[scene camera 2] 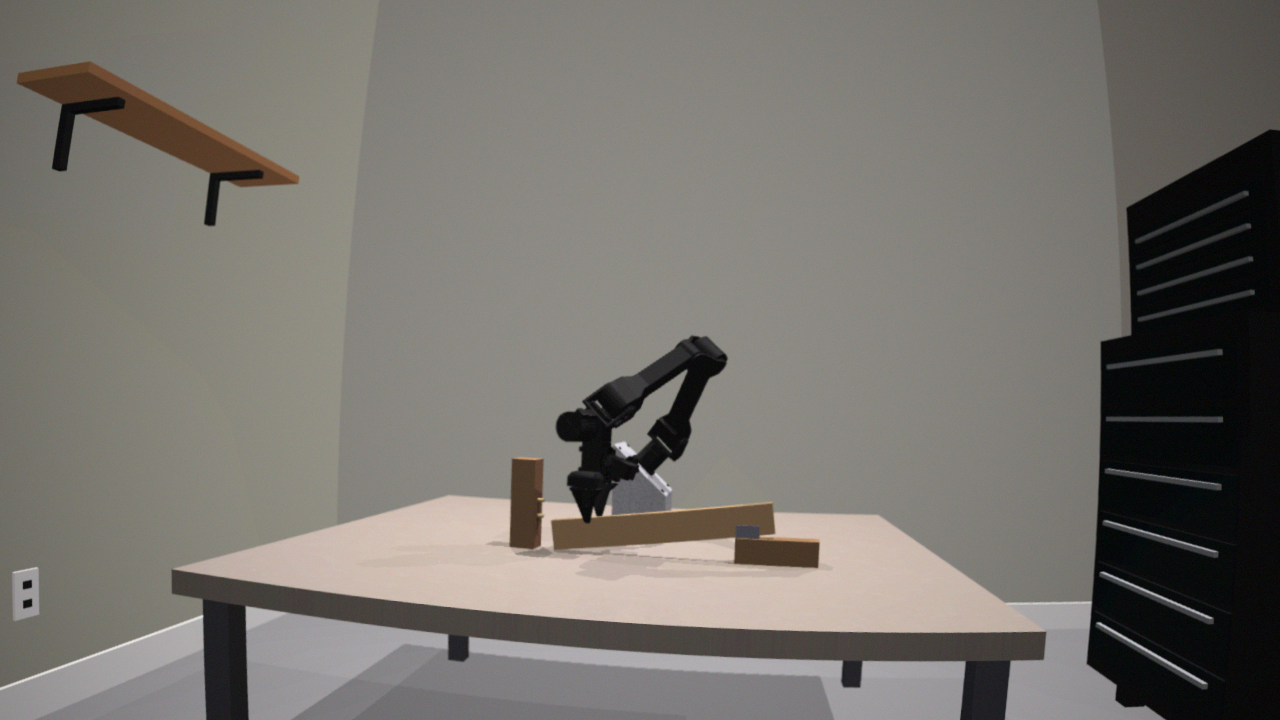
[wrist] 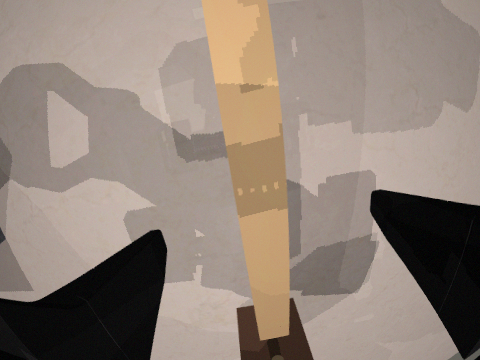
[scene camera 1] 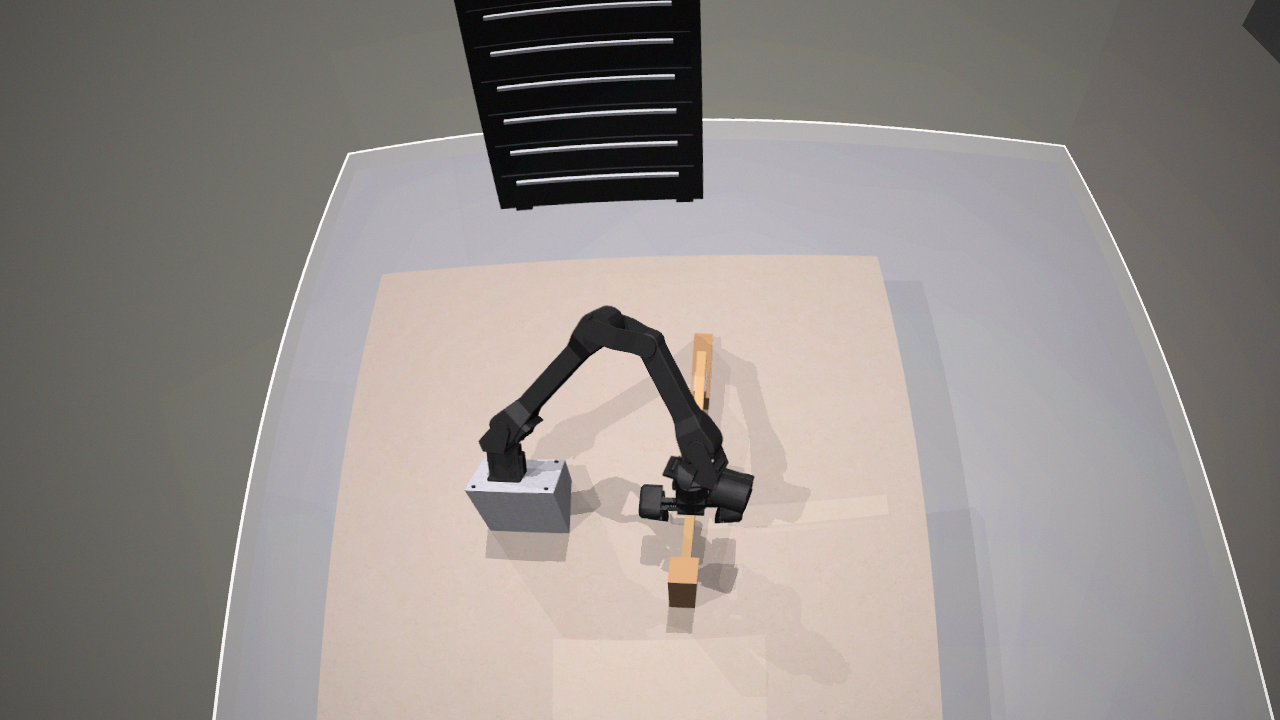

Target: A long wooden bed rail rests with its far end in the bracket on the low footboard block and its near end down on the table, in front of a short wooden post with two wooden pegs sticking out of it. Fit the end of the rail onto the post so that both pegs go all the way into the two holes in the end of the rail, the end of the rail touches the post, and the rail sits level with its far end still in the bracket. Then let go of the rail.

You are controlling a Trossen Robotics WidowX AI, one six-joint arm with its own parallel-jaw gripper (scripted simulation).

Scene:
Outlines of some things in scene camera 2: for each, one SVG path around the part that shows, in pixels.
My gripper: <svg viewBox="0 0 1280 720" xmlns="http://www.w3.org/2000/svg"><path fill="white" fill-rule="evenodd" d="M610 442L582 442L582 447L579 447L579 451L582 451L581 467L578 467L578 471L573 471L568 475L567 486L570 487L584 523L587 524L591 523L593 508L595 508L597 516L602 516L609 492L618 485L618 483L611 483L611 481L619 482L620 478L634 480L635 474L640 471L637 458L632 456L626 459L617 457L616 450L613 450Z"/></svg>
A wooden bed rail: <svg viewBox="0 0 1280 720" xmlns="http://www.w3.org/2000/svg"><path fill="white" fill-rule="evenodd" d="M773 502L592 517L589 524L584 523L583 518L552 519L550 521L552 522L554 550L728 539L735 537L736 525L760 526L759 536L775 535Z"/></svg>

